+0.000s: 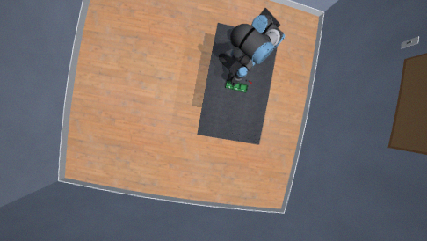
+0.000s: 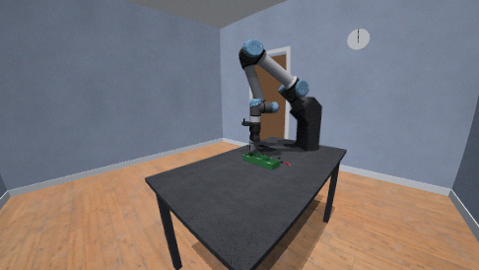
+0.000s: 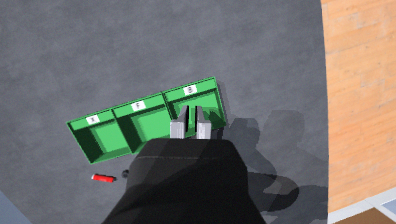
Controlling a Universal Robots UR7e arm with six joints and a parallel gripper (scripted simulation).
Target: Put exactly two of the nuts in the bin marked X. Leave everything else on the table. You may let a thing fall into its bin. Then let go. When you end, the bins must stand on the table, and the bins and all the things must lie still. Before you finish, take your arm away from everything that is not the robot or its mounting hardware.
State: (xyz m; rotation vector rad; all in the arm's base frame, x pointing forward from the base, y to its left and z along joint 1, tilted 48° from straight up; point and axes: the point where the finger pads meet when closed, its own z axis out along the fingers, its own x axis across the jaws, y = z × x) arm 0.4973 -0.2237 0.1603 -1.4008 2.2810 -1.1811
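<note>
Right now the green bin block is 8 cm to the left of my hand, 7 cm below it and 2 cm ahead of it. The rest, counted from my hand: white domino 11 cm to the left, 9 cm below, 6 cm behind; then red stick 25 cm to the left, 9 cm below, 2 cm behind.
</note>
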